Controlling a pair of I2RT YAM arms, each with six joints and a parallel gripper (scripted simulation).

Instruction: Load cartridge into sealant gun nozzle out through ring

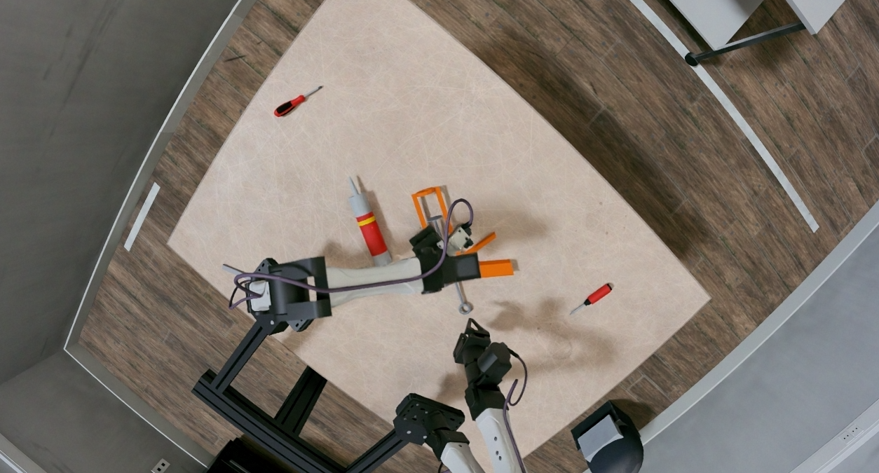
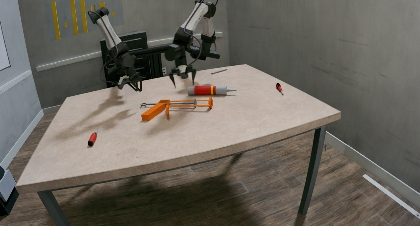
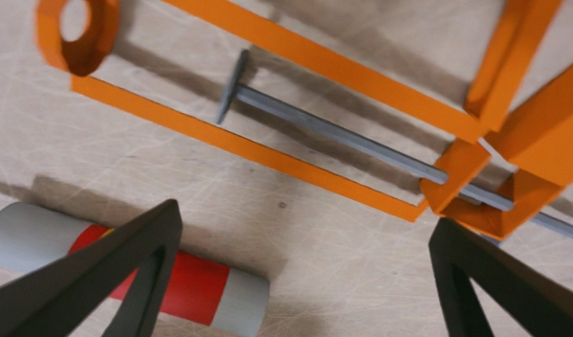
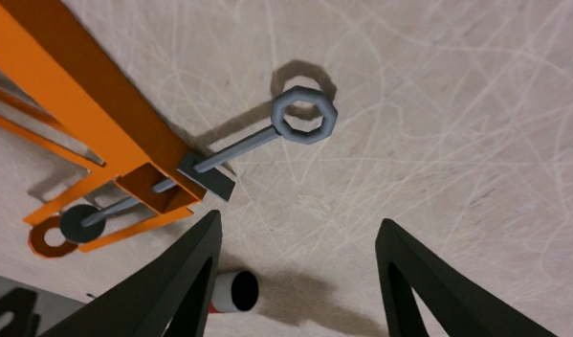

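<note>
Right now my left hand is 5 cm past the plunger rod, 9 cm to the left of it and 10 cm above it. The rest, counted from my left hand: orange sealant gun: 1 cm behind, 9 cm to the right, 10 cm below; thumb plate: 8 cm behind, 13 cm to the right, 10 cm below; cartridge: 12 cm behind, 17 cm to the left, 9 cm below.
</note>
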